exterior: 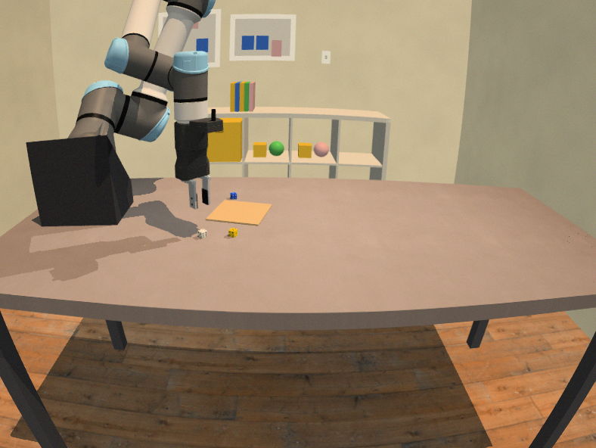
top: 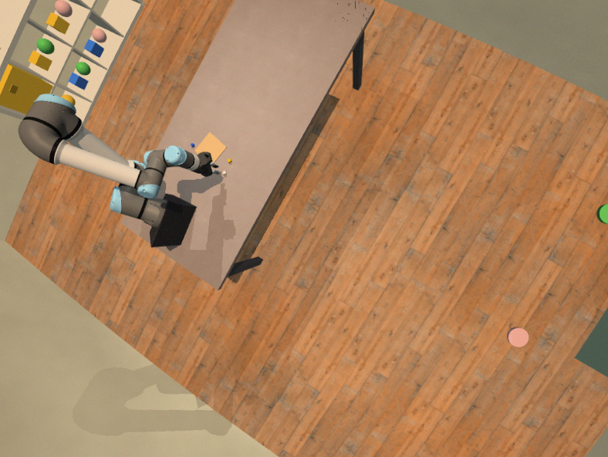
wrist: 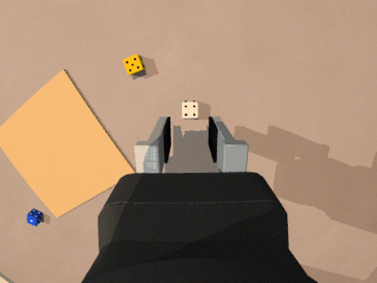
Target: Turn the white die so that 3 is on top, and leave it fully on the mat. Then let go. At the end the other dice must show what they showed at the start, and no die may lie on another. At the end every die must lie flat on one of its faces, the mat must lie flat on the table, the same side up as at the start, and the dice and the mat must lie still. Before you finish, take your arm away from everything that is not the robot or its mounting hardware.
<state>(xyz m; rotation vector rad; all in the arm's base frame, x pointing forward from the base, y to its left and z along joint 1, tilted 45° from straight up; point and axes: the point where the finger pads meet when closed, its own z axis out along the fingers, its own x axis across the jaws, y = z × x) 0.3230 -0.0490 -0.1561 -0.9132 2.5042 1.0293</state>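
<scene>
The white die is 90 mm below my hand. From my hand the other things lie so: yellow die (70 mm ahead, 90 mm below); mat (90 mm ahead, 140 mm to the left, 90 mm below); blue die (70 mm ahead, 250 mm to the left, 90 mm below).
</scene>
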